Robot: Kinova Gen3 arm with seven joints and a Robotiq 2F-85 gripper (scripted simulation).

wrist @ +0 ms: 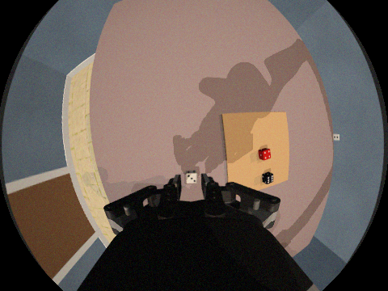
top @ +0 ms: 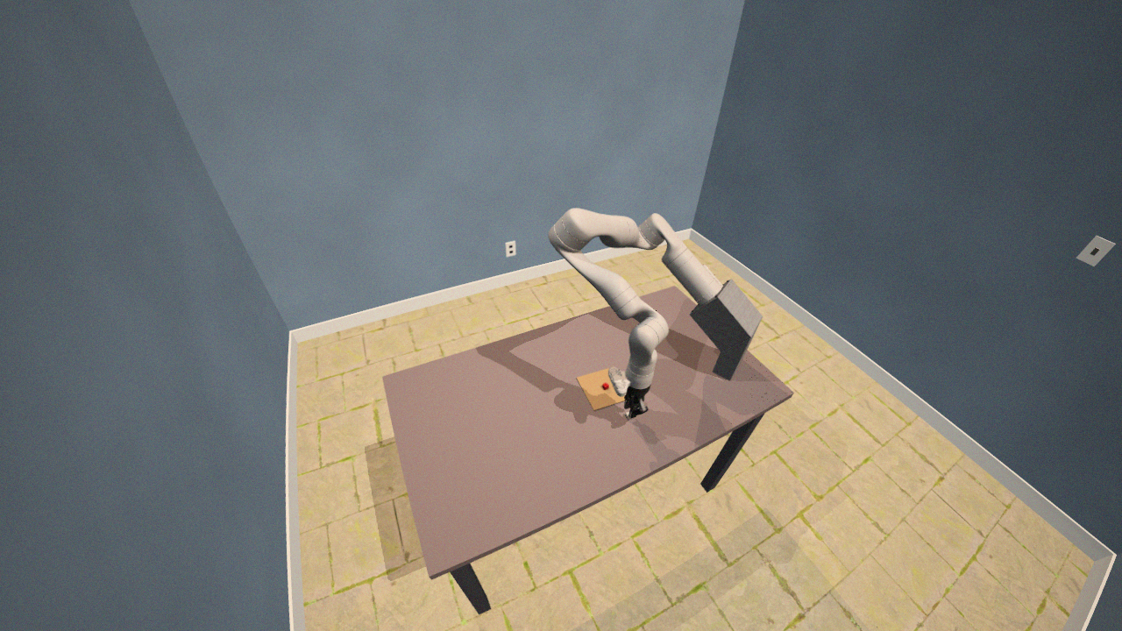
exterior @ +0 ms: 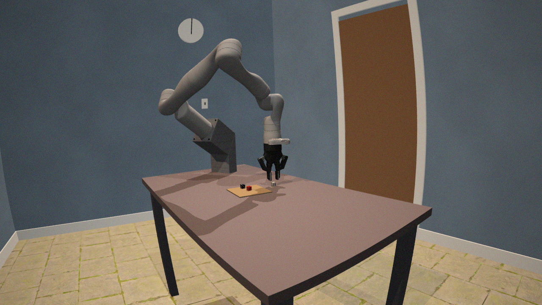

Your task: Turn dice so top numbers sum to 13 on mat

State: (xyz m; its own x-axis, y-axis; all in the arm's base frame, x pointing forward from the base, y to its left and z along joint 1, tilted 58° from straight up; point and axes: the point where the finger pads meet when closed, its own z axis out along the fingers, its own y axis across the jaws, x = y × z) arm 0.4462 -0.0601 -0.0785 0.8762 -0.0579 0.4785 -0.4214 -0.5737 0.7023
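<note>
The red die lies 3 cm behind my hand, 12 cm to the right of it and 3 cm below it. Also, from my hand: tan mat 3 cm behind, 13 cm to the right, 4 cm below.
</note>
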